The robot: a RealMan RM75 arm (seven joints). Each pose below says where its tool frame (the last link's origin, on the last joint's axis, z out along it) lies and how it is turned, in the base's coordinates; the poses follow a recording.
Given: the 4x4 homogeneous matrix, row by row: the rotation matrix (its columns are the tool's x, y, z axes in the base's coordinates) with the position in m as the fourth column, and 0 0 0 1 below. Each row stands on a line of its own.
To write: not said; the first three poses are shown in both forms.
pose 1, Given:
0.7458 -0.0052 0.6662 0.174
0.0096 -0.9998 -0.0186 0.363
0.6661 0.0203 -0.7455 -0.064
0 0 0 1
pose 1, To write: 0.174 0.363 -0.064 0.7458 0.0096 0.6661 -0.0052 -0.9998 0.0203
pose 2, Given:
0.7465 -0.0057 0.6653 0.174
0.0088 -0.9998 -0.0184 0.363
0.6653 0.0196 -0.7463 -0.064
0 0 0 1
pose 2, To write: 0.174 0.363 -0.064 0.7465 0.0088 0.6653 -0.0057 -0.9998 0.0196
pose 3, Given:
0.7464 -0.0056 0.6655 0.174
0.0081 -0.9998 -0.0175 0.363
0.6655 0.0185 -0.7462 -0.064
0 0 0 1
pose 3, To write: 0.174 0.363 -0.064 0.7464 0.0081 0.6655 -0.0056 -0.9998 0.0185
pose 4, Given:
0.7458 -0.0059 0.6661 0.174
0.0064 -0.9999 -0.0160 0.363
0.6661 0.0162 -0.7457 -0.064
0 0 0 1
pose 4, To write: 0.174 0.363 -0.064 0.7458 0.0064 0.6661 -0.0059 -0.9999 0.0162
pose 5, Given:
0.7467 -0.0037 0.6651 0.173
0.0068 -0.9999 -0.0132 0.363
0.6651 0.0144 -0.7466 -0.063
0 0 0 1
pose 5, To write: 0.173 0.363 -0.063 0.7467 0.0068 0.6651 -0.0037 -0.9999 0.0144
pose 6, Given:
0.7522 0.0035 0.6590 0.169
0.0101 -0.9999 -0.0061 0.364
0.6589 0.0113 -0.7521 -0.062
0 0 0 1
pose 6, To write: 0.169 0.364 -0.062 0.7522 0.0101 0.6589 0.0035 -0.9999 0.0113
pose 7, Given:
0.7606 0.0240 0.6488 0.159
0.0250 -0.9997 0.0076 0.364
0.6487 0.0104 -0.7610 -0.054
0 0 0 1
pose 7, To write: 0.159 0.364 -0.054 0.7606 0.0250 0.6487 0.0240 -0.9997 0.0104
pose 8, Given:
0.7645 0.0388 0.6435 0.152
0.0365 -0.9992 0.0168 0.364
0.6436 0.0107 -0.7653 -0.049
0 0 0 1
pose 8, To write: 0.152 0.364 -0.049 0.7645 0.0365 0.6436 0.0388 -0.9992 0.0107
